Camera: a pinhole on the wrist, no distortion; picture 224 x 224 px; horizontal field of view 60.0 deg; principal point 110.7 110.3 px. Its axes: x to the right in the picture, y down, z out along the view. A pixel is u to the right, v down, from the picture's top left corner.
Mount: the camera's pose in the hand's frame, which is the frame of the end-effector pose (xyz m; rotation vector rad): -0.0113 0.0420 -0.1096 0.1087 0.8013 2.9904
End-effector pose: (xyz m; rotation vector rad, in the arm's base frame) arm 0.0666 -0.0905 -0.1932 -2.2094 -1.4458 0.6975
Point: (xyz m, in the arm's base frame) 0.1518 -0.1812 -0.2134
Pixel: 215 63
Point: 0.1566 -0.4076 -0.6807
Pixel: 183 57
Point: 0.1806 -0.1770 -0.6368
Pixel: 107 74
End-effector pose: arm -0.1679 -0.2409 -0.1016 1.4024 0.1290 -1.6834
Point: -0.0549 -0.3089 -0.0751
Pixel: 67 46
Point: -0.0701 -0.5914 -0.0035
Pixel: 60 61
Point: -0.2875 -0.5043 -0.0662
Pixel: 55 189
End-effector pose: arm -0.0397 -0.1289 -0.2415 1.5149 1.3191 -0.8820
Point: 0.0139 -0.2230 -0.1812
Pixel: 204 197
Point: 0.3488 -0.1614 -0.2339
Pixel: outside the picture
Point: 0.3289 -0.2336 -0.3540
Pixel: 55 44
